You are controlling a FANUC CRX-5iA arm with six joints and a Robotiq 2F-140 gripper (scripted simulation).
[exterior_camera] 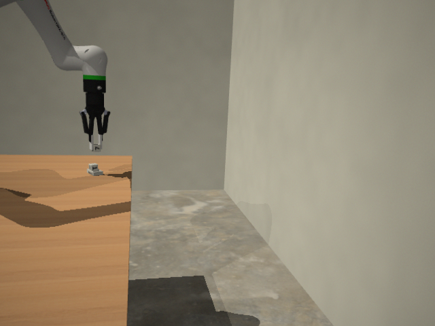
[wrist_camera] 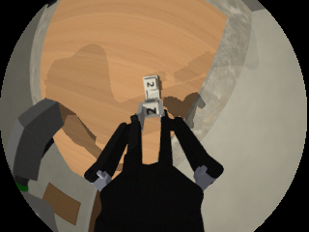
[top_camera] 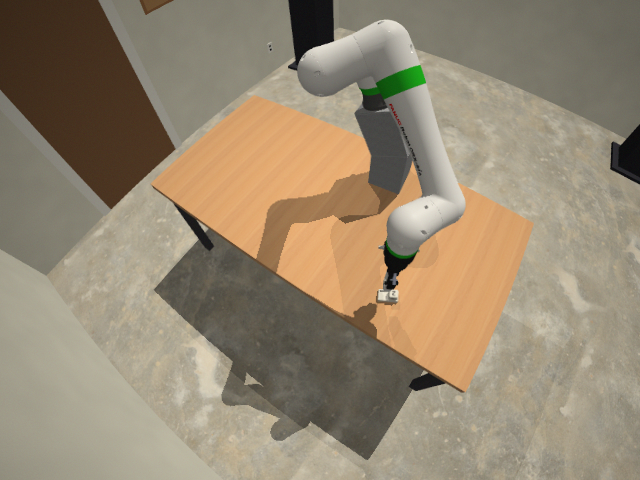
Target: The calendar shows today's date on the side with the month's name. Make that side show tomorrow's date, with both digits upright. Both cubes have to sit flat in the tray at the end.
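My gripper is now 14 cm above the calendar tray, 2 cm to the right of it and 1 cm past it. Round my hand: white date cube (3 cm below).
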